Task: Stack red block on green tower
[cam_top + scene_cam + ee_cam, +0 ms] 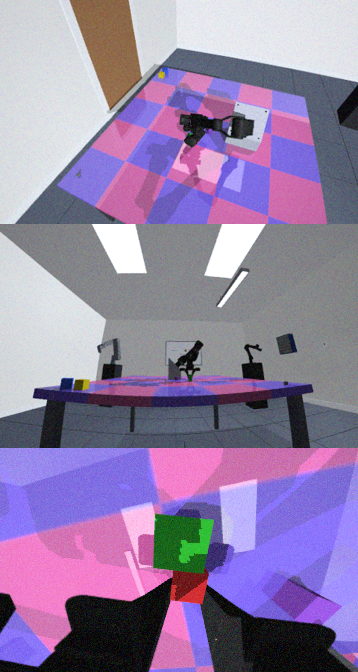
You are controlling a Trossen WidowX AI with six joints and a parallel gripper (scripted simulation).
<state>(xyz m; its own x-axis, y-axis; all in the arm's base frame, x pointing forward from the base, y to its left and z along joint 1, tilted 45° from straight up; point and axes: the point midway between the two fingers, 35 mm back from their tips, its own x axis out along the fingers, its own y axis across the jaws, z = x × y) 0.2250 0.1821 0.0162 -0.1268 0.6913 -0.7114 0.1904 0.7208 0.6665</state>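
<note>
The green block lies 50 mm ahead of my gripper tip and 30 mm above it. Also, from my gripper tip: purple block (120 mm to the right, 30 mm behind); dark object (500 mm to the left, 480 mm ahead, 10 mm below); red block (10 mm ahead, 10 mm above).
</note>
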